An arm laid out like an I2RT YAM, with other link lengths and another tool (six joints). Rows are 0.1 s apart.
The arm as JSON. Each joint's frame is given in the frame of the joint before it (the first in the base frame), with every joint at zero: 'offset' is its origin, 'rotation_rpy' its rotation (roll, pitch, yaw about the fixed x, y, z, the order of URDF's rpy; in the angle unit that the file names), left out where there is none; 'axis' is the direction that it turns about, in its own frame. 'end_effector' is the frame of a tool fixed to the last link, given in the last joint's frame.
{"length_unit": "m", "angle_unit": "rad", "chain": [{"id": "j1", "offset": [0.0, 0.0, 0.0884], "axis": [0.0, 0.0, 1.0]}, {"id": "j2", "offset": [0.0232, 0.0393, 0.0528], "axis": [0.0, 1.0, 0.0]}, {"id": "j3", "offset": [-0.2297, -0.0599, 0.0], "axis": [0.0, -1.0, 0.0]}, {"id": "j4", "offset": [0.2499, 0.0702, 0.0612], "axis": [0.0, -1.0, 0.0]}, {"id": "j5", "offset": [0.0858, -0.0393, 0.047], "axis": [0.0, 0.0, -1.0]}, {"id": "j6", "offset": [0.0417, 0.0, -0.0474], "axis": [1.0, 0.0, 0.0]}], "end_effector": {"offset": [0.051, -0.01, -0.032], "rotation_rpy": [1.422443, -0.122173, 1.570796]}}
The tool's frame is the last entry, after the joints.
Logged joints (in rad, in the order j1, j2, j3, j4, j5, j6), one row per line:
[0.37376 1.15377 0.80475 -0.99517 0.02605 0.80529]
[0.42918 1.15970 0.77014 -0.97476 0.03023 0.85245]
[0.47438 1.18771 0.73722 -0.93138 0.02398 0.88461]
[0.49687 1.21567 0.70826 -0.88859 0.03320 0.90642]
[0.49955 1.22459 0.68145 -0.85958 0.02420 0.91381]
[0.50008 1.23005 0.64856 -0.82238 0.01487 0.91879]
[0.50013 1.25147 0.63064 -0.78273 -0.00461 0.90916]
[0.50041 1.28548 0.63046 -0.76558 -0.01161 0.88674]
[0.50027 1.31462 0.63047 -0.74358 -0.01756 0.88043]
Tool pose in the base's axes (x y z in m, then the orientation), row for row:
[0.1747 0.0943 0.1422 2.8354 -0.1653 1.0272]
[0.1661 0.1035 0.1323 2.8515 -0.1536 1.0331]
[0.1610 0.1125 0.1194 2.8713 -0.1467 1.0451]
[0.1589 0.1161 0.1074 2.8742 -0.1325 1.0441]
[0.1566 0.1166 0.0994 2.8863 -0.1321 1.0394]
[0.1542 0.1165 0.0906 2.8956 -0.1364 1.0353]
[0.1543 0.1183 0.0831 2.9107 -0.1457 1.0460]
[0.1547 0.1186 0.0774 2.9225 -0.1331 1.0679]
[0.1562 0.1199 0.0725 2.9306 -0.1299 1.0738]
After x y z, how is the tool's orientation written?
As angles about the fixed x, y, z axes (roll, pitch, yaw), in radians.
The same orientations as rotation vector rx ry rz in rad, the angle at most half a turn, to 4 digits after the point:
[2.5657 1.4044 0.4327]
[2.5704 1.4220 0.4084]
[2.5758 1.4494 0.3888]
[2.5731 1.4499 0.3679]
[2.5853 1.4502 0.3591]
[2.5968 1.4498 0.3585]
[2.6053 1.4729 0.3625]
[2.5951 1.5087 0.3402]
[2.5960 1.5211 0.3311]

